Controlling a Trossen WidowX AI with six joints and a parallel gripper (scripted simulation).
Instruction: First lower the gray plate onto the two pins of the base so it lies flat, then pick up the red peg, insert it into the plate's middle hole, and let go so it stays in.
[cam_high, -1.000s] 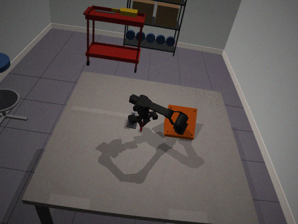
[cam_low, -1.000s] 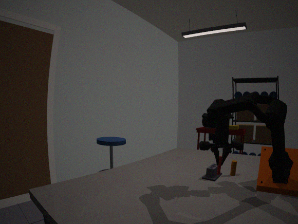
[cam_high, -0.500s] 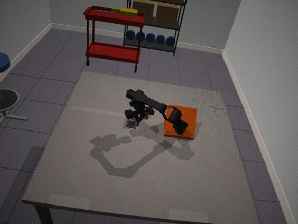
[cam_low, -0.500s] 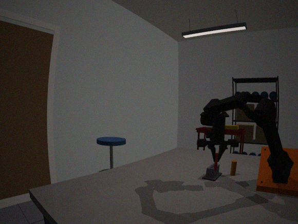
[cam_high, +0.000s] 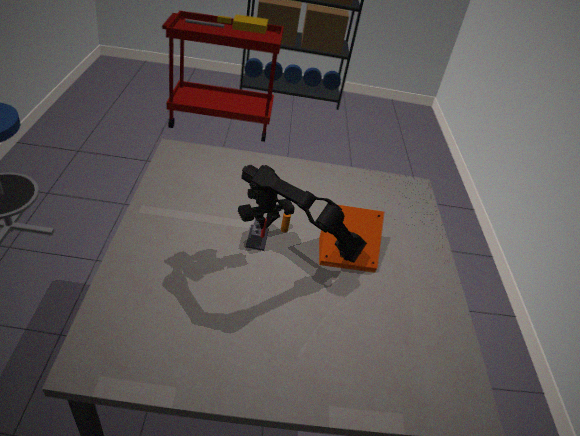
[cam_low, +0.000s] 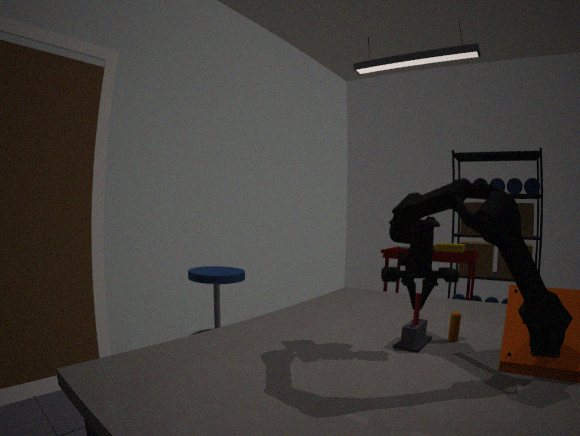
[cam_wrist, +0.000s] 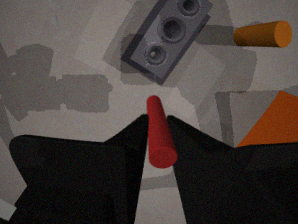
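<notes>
Right now the gray plate is 70 mm to the right of my gripper tip, 70 mm below it and 20 mm ahead of it. From my gripper tip the other things lie so: red peg (right at my gripper tip); then gray base (110 mm below, 70 mm to the right, 20 mm ahead); then orange cylinder (140 mm to the right, 90 mm behind, 80 mm below).
</notes>
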